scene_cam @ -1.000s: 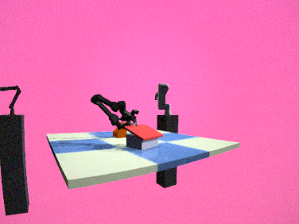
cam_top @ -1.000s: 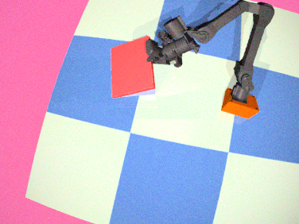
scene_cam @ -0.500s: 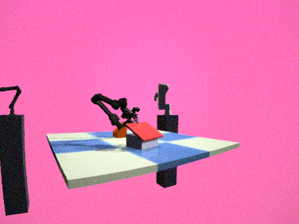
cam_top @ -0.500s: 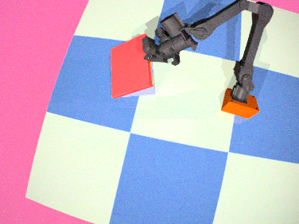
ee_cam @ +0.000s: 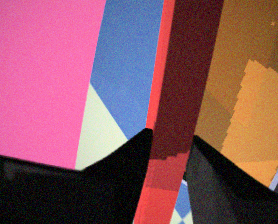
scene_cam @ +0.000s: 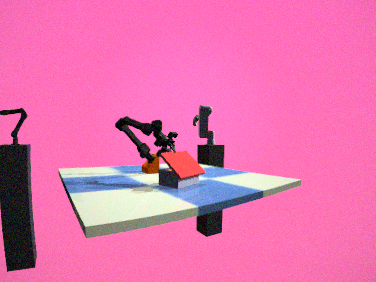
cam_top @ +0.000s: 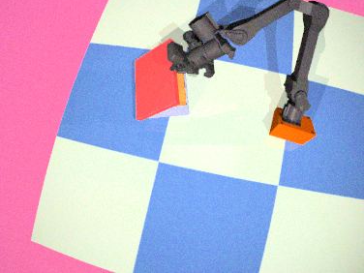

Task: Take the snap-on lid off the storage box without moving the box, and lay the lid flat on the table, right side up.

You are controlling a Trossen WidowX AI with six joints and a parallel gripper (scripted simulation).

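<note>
Now: gripper tip 6 cm short of the red lid, 3 cm to the right of it and 5 cm above it. Also, from my gripper tip: grey storage box: 3 cm ahead, 1 cm to the left, 13 cm below.
</note>
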